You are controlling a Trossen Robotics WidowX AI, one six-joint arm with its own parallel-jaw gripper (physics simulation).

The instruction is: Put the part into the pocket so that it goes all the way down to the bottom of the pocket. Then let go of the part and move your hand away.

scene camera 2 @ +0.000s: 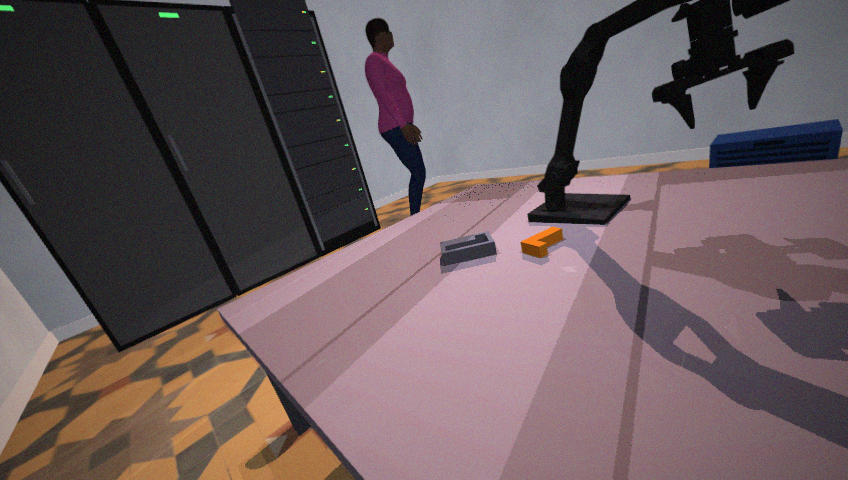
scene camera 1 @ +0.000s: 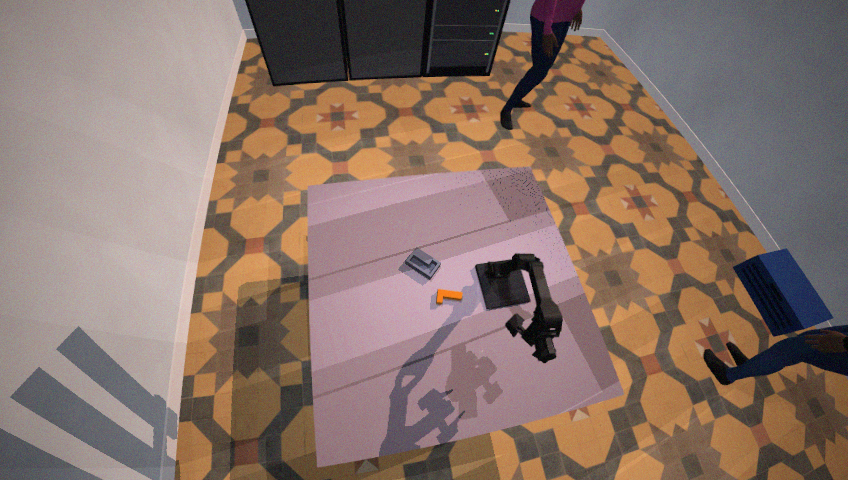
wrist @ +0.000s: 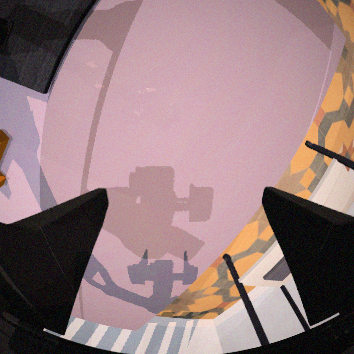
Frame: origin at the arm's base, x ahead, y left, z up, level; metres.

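Seen in the pictures: gripper, fingertip midpoint: [scene camera 2: 721,119] [scene camera 1: 523,345] [wrist: 186,195]; arm's base, link origin: [scene camera 2: 555,207] [scene camera 1: 492,273].
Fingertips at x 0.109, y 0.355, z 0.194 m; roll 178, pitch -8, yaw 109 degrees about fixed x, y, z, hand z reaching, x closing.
Observation:
Offsets run from my fingertips to a thing's middle. Level surfaces: height alone.
The part, an orange L-shaped piece {dy -0.316, dx +0.132, dz -0.203 m} [scene camera 1: 453,295] [scene camera 2: 550,237] [wrist: 2,147], lies flat on the table between the arm's base and the grey block; in the wrist view it is cut off at the left edge. The grey block {dy -0.514, dx +0.183, dz -0.200 m} [scene camera 1: 418,271] [scene camera 2: 470,255] stands on the table beside the part, apart from it, with an L-shaped pocket open at its top. The block does not show in the wrist view. My gripper [scene camera 2: 722,117] [wrist: 186,195] is open and empty, high above the table, far to the right of the part in the second scene view.
The arm's black base plate [scene camera 1: 505,298] [scene camera 2: 580,215] [wrist: 30,60] stands on the pink table {dz -0.218 m} [scene camera 1: 357,333] [scene camera 2: 416,368] [wrist: 210,100], close to the part. Arm shadows fall across the table. Black cabinets [scene camera 1: 297,41] [scene camera 2: 172,107], a person [scene camera 1: 544,44] [scene camera 2: 389,95] and a blue box [scene camera 1: 791,288] [scene camera 2: 773,139] are beyond the table.

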